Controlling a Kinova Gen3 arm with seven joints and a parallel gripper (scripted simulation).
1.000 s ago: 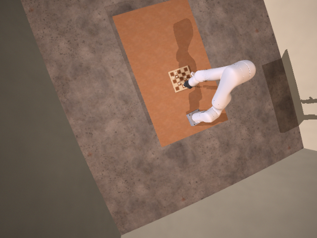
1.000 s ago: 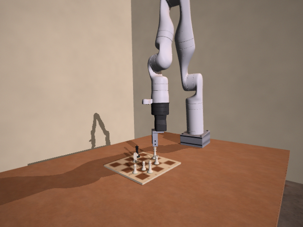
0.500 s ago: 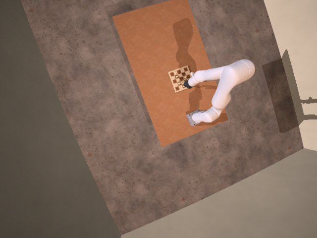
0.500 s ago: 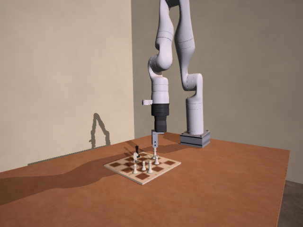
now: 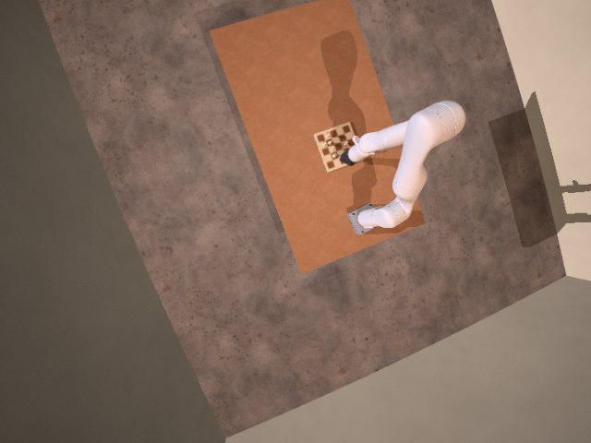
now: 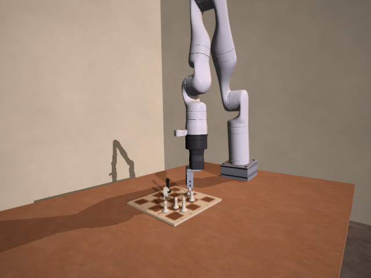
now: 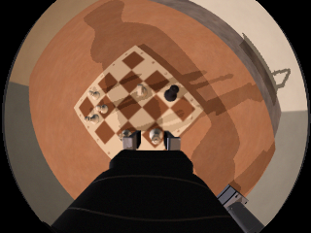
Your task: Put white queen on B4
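My gripper is now 40 mm to the right of the white piece, 40 mm short of it and 30 mm above it. Also, from my hand: chessboard 70 mm ahead, 50 mm below; then black piece 80 mm to the right, 30 mm ahead, 20 mm below.
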